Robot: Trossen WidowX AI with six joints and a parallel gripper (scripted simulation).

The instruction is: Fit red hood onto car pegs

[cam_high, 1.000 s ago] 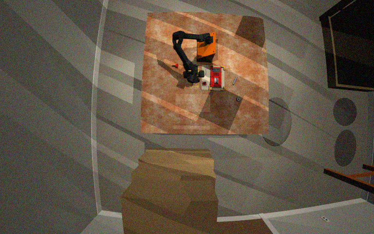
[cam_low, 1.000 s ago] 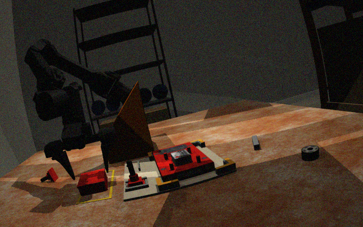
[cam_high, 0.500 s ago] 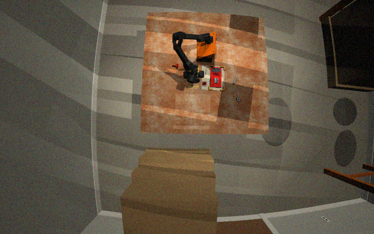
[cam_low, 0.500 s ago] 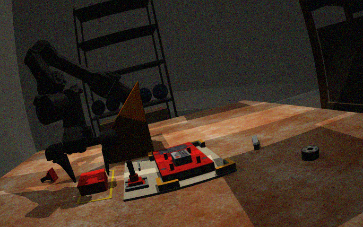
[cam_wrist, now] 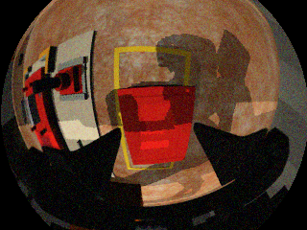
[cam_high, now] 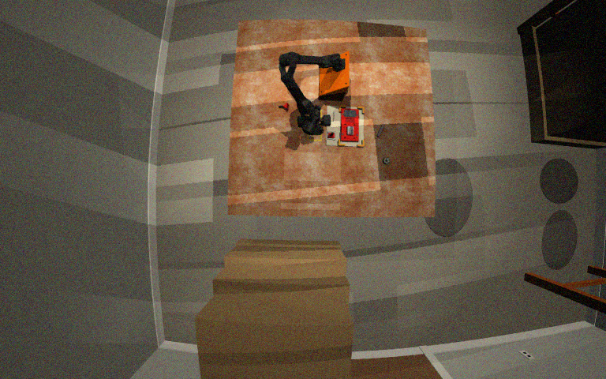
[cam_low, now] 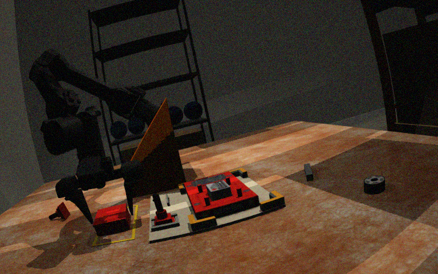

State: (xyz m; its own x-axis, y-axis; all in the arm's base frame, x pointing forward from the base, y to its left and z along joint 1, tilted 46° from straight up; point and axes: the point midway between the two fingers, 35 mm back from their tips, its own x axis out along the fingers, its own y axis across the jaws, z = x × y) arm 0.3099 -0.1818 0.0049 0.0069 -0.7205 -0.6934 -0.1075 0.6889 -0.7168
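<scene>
The grey engine block lies 23 cm to the left of my gripper tip, 2 cm ahead of it and 1 cm above it. The rest, counted from my gripper tip: grey bar 41 cm to the left, 1 cm below; then black post 11 cm to the left, 6 cm ahead, 2 cm above; then red hood right at my gripper tip.
</scene>
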